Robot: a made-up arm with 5 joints.
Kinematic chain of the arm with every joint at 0, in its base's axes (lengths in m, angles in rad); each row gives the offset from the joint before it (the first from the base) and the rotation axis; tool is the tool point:
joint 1: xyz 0 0 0.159 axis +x
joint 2: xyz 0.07 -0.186 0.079 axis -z
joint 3: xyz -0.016 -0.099 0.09 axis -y
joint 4: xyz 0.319 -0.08 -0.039 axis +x
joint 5: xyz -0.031 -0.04 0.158 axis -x
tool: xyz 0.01 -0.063 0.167
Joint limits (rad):
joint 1: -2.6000..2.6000
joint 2: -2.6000..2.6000
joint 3: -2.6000..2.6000
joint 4: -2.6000..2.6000
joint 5: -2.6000..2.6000
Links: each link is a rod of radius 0.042 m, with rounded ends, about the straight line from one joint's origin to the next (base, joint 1, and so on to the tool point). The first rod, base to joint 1, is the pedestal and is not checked.
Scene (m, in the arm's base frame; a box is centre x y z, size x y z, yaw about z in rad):
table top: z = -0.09
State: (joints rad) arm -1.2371 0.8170 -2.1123 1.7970 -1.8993
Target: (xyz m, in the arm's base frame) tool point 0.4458 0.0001 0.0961
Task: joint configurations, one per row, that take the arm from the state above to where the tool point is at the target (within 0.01 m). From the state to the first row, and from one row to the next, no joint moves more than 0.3 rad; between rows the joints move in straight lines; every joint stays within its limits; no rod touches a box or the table.
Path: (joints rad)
1: -1.1891 0.5329 -1.8525 1.7245 -1.8535
2: -1.1410 0.2488 -1.5928 1.6521 -1.8077
3: -1.0930 -0.0353 -1.3330 1.5796 -1.7619
4: -1.0450 -0.3195 -1.0733 1.5071 -1.7161
5: -0.9969 -0.6036 -0.8135 1.4346 -1.6703
6: -0.9489 -0.8877 -0.5537 1.3622 -1.6245
7: -0.9009 -1.1718 -0.2940 1.2897 -1.5787
8: -0.8528 -1.4559 -0.0342 1.2172 -1.5329

